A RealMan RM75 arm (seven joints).
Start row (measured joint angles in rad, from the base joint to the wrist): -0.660 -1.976 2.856 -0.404 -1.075 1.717 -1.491
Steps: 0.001 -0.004 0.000 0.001 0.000 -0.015 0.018; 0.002 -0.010 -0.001 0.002 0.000 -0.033 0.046; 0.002 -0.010 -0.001 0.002 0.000 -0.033 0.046; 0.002 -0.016 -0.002 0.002 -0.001 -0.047 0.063; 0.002 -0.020 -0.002 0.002 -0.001 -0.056 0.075; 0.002 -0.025 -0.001 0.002 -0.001 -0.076 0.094; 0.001 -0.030 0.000 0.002 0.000 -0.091 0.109; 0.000 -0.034 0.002 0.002 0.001 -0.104 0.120; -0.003 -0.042 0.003 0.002 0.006 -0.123 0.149; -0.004 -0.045 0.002 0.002 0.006 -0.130 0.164; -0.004 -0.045 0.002 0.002 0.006 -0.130 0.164; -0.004 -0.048 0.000 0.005 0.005 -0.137 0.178; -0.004 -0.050 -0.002 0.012 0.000 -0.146 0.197; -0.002 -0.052 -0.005 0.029 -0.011 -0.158 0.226
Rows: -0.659 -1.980 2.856 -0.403 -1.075 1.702 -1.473; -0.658 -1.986 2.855 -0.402 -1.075 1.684 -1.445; -0.658 -1.986 2.855 -0.402 -1.075 1.684 -1.445; -0.658 -1.992 2.854 -0.402 -1.076 1.670 -1.428; -0.658 -1.996 2.854 -0.402 -1.076 1.661 -1.416; -0.658 -2.001 2.855 -0.402 -1.076 1.641 -1.397; -0.659 -2.006 2.856 -0.402 -1.075 1.626 -1.382; -0.660 -2.010 2.858 -0.402 -1.074 1.613 -1.371; -0.663 -2.018 2.859 -0.402 -1.069 1.594 -1.342; -0.664 -2.021 2.858 -0.402 -1.069 1.587 -1.327; -0.664 -2.021 2.858 -0.402 -1.069 1.587 -1.327; -0.664 -2.024 2.856 -0.399 -1.070 1.580 -1.313; -0.664 -2.026 2.854 -0.392 -1.075 1.571 -1.294; -0.662 -2.028 2.851 -0.375 -1.086 1.559 -1.265
